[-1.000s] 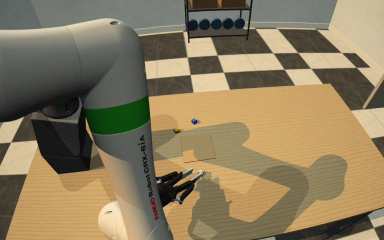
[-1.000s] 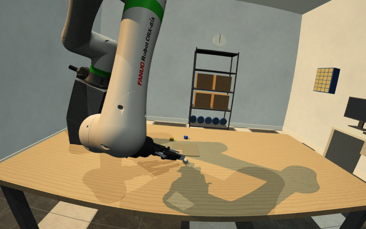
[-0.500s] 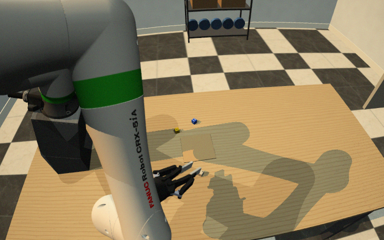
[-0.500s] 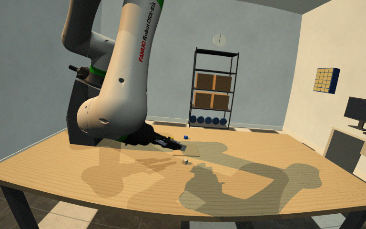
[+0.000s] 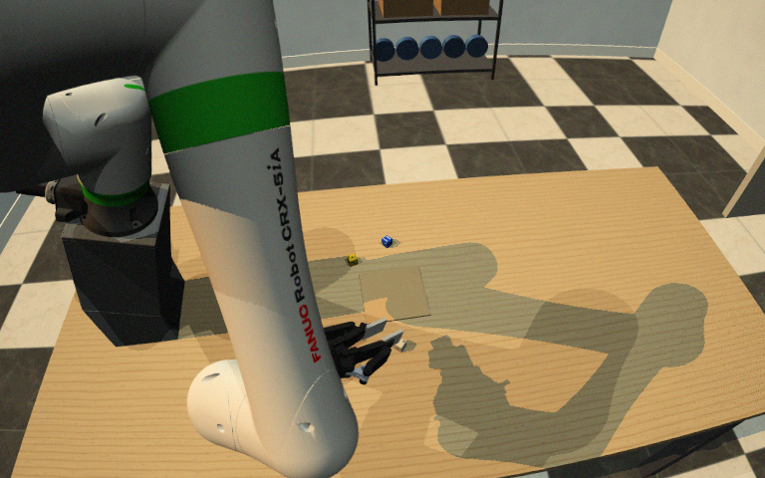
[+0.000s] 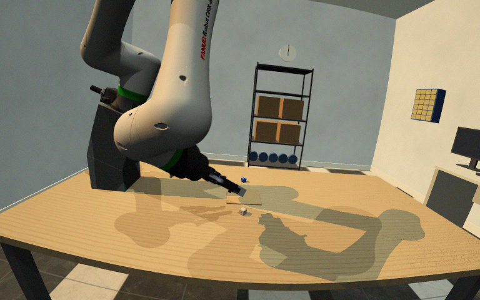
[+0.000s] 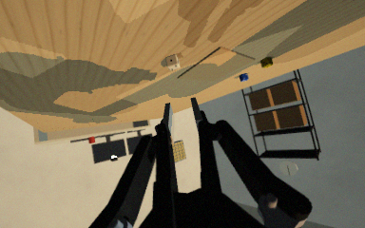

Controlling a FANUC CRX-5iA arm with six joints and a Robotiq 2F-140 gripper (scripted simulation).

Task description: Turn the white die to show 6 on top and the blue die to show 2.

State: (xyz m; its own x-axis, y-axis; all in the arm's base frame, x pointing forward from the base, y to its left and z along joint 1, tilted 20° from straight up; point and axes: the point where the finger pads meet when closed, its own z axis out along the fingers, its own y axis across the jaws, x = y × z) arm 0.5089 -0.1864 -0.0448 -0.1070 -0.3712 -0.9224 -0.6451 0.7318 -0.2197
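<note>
Right now my hand is 11 cm above the white die, 4 cm short of it and 3 cm to the right of it. Also, from my hand: blue die 32 cm to the left, 11 cm below, 5 cm ahead; then tan mat 17 cm to the left, 12 cm below, 4 cm ahead; then yellow die 28 cm to the left, 11 cm below, 4 cm behind.
</note>
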